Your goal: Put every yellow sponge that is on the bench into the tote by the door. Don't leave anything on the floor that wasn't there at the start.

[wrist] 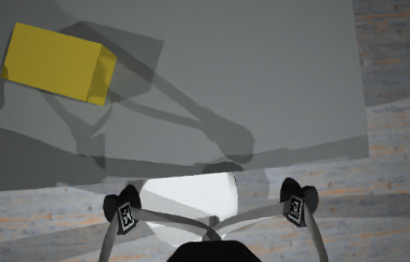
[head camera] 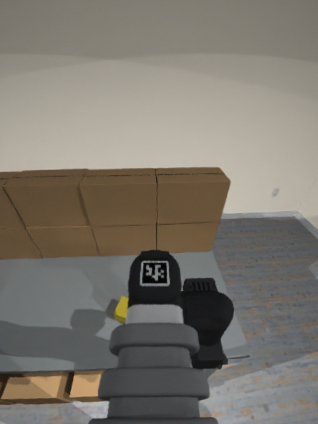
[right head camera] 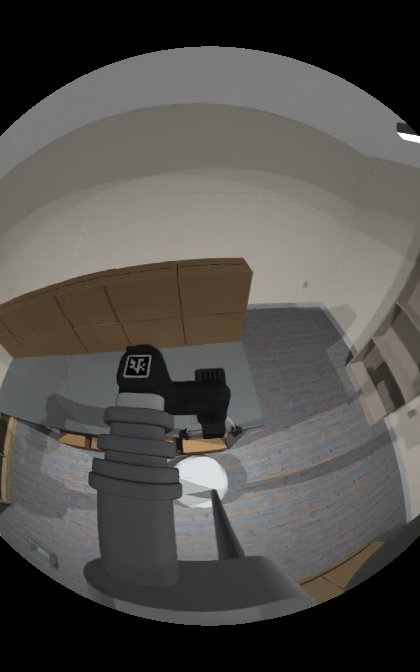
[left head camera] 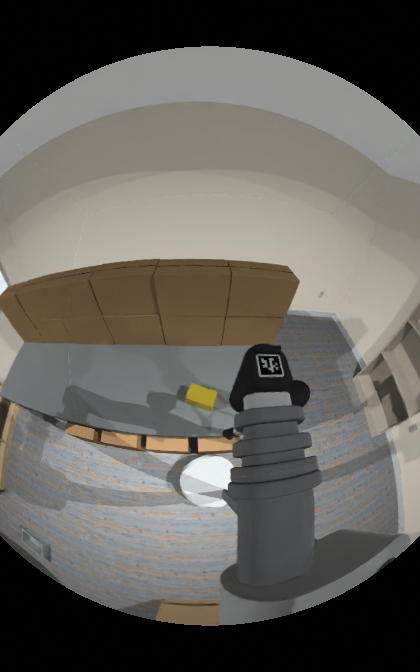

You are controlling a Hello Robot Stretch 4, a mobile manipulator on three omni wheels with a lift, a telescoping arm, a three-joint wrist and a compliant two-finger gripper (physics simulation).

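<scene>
A yellow sponge [head camera: 121,310] [left head camera: 201,396] [wrist: 55,62] lies flat on the grey bench [head camera: 40,300] [left head camera: 115,370] [right head camera: 245,390] [wrist: 275,75]. The arm covers part of it in the head view and hides it in the right head view. My gripper [wrist: 210,197] [right head camera: 210,430] is open, its two fingertips wide apart with nothing between them. It hangs at the bench's front edge, to the right of the sponge and nearer the robot. I cannot make out a door or say which container is the tote.
Brown cabinet blocks [head camera: 120,205] [left head camera: 192,295] [right head camera: 215,290] line the bench's back. Open tan compartments [head camera: 37,387] [left head camera: 167,444] [right head camera: 202,445] sit under its front. A white round object [left head camera: 205,480] [right head camera: 205,475] [wrist: 190,195] stands in front. A shelf unit [left head camera: 365,410] [right head camera: 361,397] stands right. A small grey box [left head camera: 35,542] lies left.
</scene>
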